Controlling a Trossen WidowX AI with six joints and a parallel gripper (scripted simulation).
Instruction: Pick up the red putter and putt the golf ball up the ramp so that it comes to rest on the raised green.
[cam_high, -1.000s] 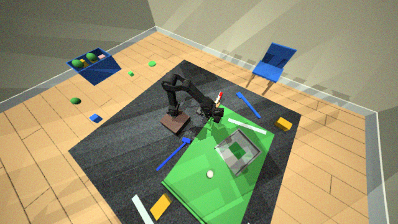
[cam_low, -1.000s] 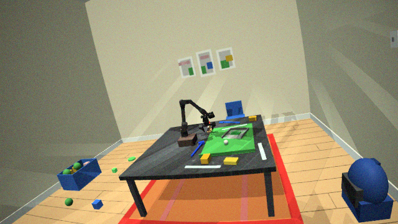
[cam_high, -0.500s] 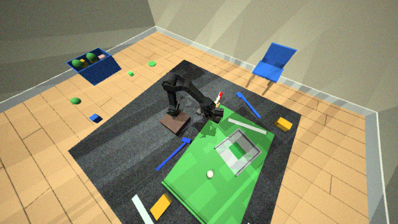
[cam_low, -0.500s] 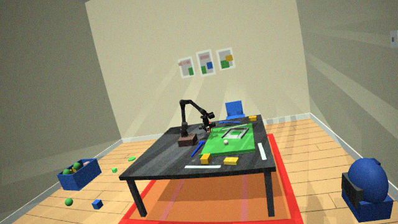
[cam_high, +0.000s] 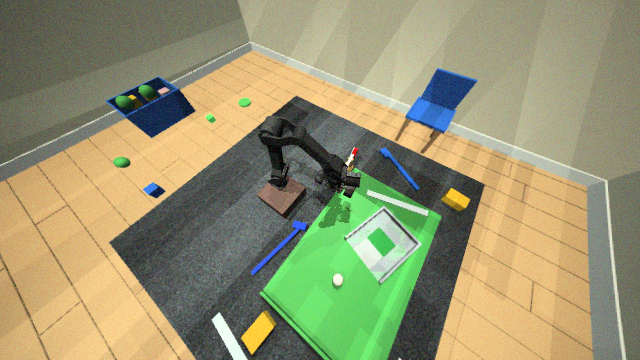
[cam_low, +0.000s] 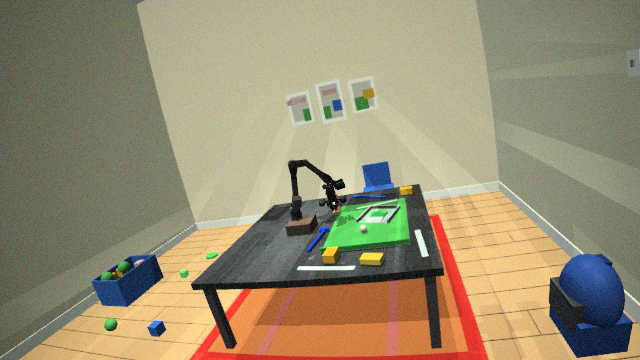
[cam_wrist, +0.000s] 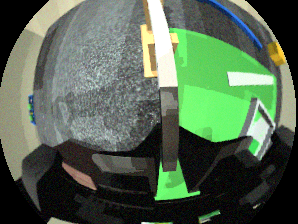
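Right now my gripper tip is 80 mm past the blue putter, 360 mm to the left of it and 30 mm above it. Also, from my gripper tip: green mat: 230 mm ahead, 200 mm to the right, 40 mm below; red putter: 10 mm behind, 120 mm to the left, 20 mm above; small wooden stand: 130 mm to the left, 10 mm below.
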